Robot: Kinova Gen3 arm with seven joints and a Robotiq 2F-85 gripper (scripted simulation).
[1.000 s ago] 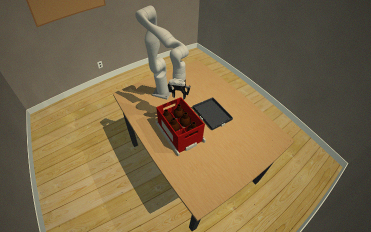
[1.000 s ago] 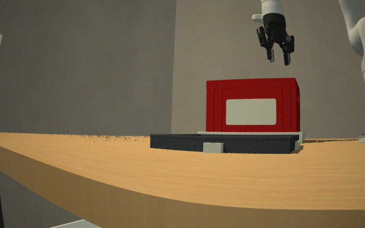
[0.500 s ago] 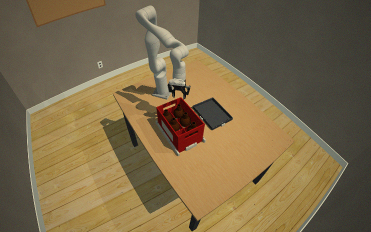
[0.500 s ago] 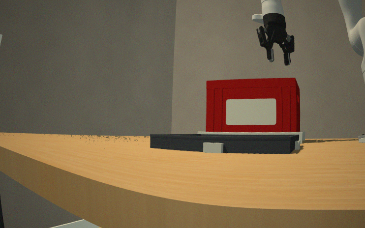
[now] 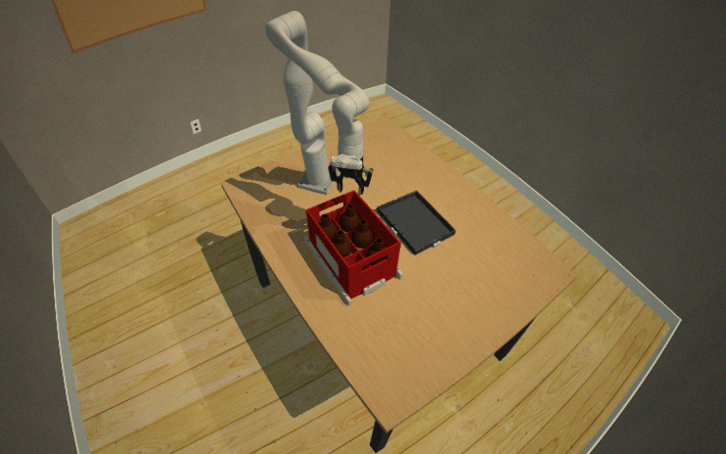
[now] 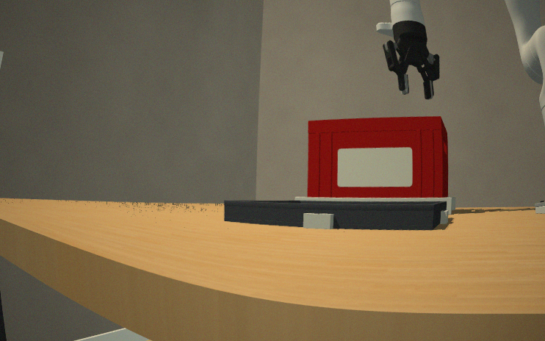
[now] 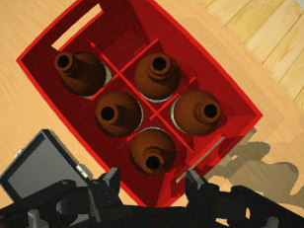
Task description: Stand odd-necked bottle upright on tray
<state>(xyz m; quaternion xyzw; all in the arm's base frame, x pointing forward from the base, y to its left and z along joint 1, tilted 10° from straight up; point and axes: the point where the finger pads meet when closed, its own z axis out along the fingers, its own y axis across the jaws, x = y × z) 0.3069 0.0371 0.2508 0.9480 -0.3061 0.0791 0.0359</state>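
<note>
The red crate is 16 cm below my hand, 9 cm ahead of it and 3 cm to the right of it. Round my hand: dark grey tray: 26 cm to the left, 23 cm below, 2 cm ahead; then glass bottle: 17 cm ahead, 15 cm below, 3 cm to the left.
</note>
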